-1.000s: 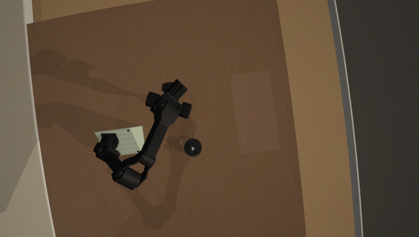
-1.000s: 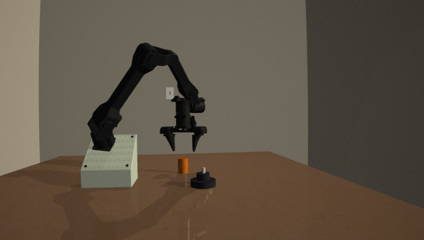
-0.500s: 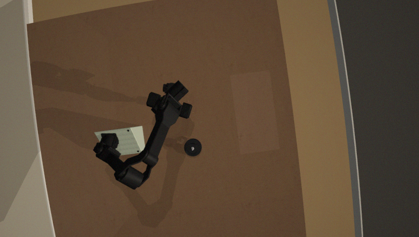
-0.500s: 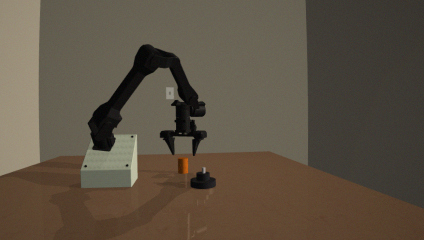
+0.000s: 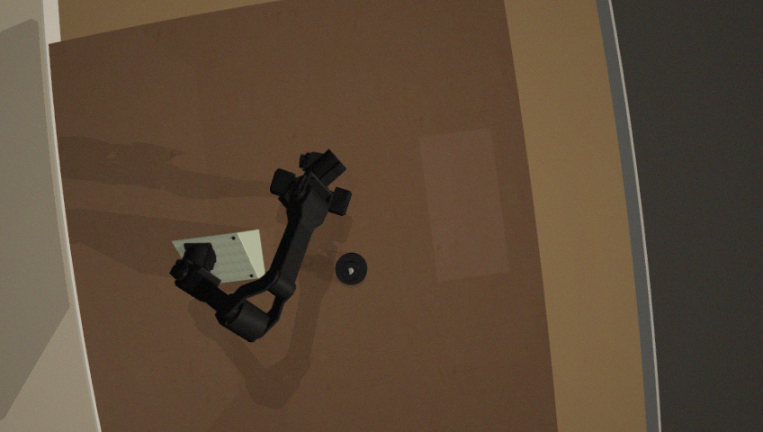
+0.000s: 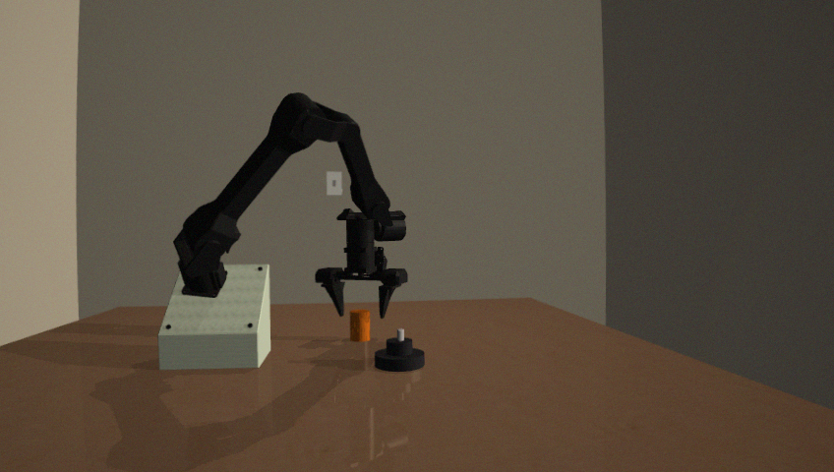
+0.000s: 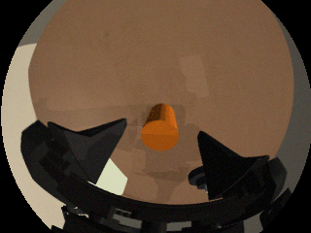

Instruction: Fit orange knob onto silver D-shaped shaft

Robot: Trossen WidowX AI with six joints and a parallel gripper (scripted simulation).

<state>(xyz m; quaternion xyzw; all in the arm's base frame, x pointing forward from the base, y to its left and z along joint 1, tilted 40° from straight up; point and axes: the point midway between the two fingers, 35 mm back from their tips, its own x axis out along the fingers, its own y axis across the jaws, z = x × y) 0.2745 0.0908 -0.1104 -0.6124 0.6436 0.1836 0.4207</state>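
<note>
The orange knob is right at my gripper tip. The rest, counted from my gripper tip: black round pedestal 8 cm ahead, 20 cm to the right, 2 cm below.
</note>
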